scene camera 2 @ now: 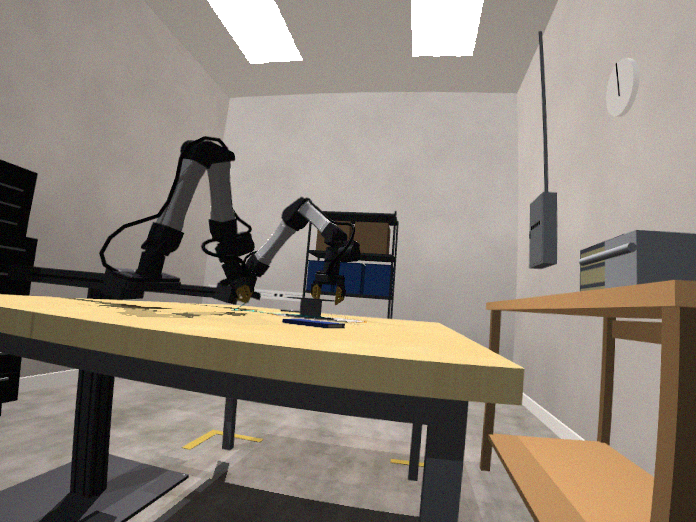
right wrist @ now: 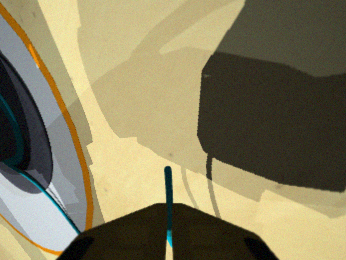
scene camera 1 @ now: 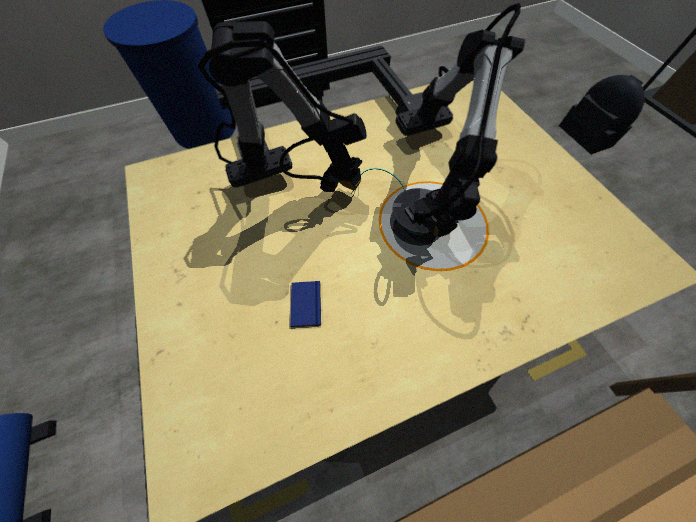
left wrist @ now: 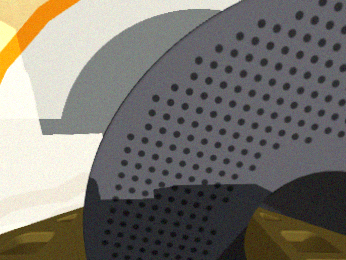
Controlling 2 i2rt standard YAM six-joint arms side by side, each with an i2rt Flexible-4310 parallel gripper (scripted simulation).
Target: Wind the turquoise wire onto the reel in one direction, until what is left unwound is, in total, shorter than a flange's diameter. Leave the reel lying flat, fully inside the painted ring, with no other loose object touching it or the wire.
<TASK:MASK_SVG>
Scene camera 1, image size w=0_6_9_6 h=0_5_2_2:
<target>my right gripper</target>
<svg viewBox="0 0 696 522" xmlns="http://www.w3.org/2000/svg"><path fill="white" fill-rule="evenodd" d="M343 145L339 152L334 154L328 153L332 163L327 169L331 166L344 166L336 177L344 187L356 190L361 182L359 166L363 162L359 157L351 158L346 146Z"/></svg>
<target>blue notebook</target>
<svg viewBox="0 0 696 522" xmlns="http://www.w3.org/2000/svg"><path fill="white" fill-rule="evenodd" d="M320 281L292 283L291 327L321 325Z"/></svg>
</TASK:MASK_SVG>
